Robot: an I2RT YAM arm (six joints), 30 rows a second.
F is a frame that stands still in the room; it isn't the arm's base.
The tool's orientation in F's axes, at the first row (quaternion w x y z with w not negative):
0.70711 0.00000 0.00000 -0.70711
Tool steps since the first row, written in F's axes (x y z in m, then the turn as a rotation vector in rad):
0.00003 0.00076 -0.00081 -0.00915 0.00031 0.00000
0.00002 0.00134 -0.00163 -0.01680 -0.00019 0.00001
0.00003 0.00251 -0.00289 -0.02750 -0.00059 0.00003
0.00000 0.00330 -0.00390 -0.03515 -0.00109 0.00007
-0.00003 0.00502 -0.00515 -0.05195 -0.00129 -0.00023
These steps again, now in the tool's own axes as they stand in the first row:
-0.00076 0.00003 -0.00081 -0.00031 -0.00915 0.00000
-0.00134 0.00002 -0.00163 0.00019 -0.01680 0.00001
-0.00251 0.00003 -0.00289 0.00059 -0.02750 0.00003
-0.00330 0.00000 -0.00390 0.00109 -0.03515 0.00007
-0.00502 -0.00003 -0.00515 0.00129 -0.05195 -0.00023

